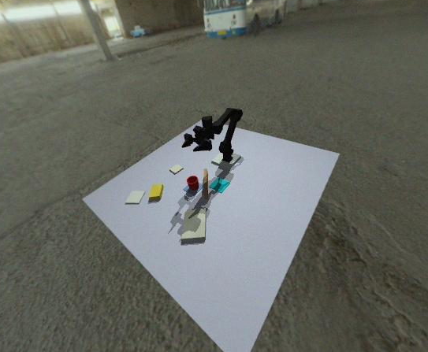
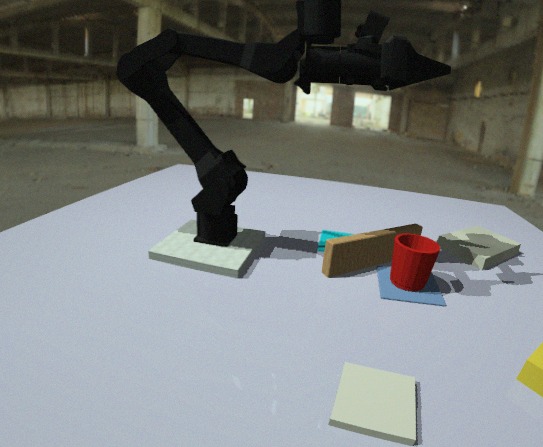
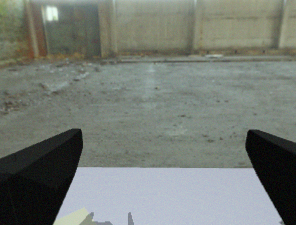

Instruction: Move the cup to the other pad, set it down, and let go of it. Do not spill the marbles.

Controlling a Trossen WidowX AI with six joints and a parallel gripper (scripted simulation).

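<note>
The red cup is 30 cm below my gripper tip and 4 cm to the right of it. From my gripper tip the other things lie so: green marble (32 cm below, 3 cm to the right); then blue marble (32 cm below, 3 cm to the right, 1 cm behind); then upright wooden board (31 cm below, 6 cm behind, 2 cm to the left).
</note>
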